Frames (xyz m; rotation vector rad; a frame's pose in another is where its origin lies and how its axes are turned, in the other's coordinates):
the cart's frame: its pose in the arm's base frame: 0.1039 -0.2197 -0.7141 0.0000 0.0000 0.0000
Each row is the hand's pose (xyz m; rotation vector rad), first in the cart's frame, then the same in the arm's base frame.
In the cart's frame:
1: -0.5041 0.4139 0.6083 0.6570 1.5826 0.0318
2: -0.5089 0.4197 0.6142 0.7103 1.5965 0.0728
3: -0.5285 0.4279 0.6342 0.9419 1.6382 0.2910
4: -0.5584 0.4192 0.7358 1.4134 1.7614 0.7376
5: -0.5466 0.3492 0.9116 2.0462 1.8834 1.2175
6: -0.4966 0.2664 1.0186 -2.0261 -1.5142 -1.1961
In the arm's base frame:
1: -0.4002 0.1942 -0.1058 0.6570 1.5826 0.0318
2: -0.4050 0.2000 -0.0999 0.7103 1.5965 0.0728
3: -0.4246 0.2082 -0.0799 0.9419 1.6382 0.2910
4: -0.4545 0.1995 0.0217 1.4134 1.7614 0.7376
5: -0.4427 0.1295 0.1975 2.0462 1.8834 1.2175
6: -0.3927 0.0467 0.3045 -2.0261 -1.5142 -1.1961

